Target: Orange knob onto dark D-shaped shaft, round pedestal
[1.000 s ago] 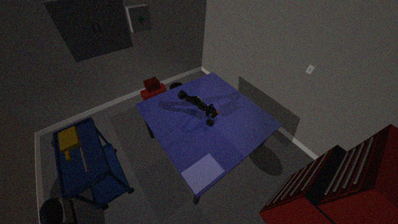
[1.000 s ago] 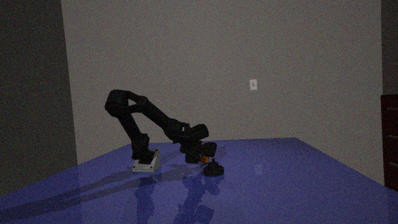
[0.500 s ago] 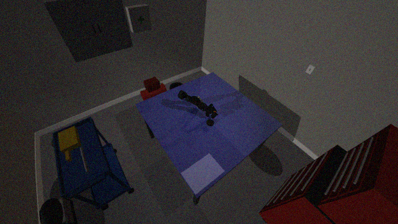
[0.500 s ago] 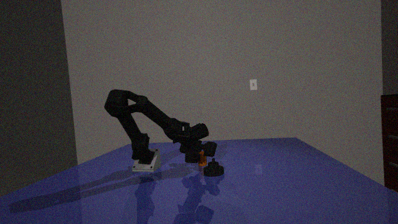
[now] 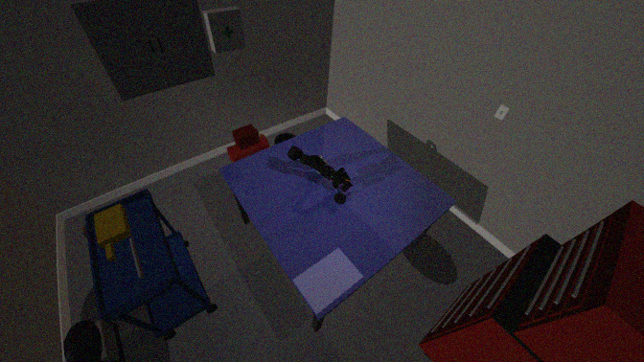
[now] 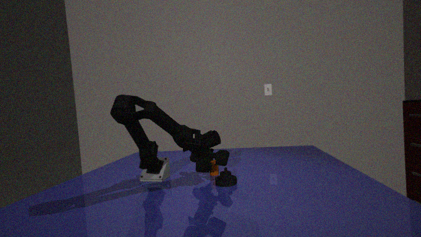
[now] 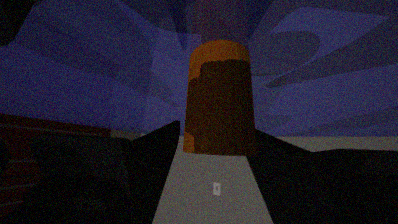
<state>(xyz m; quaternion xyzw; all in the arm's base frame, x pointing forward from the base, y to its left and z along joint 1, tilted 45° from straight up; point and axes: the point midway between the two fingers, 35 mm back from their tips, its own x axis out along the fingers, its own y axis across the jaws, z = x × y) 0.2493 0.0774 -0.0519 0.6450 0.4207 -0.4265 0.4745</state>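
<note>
My gripper tip is now 10 mm past the orange knob, 30 mm to the left of it and 10 mm above it. Round my gripper tip: dark round pedestal (70 mm ahead, 140 mm to the right, 10 mm below).
</note>
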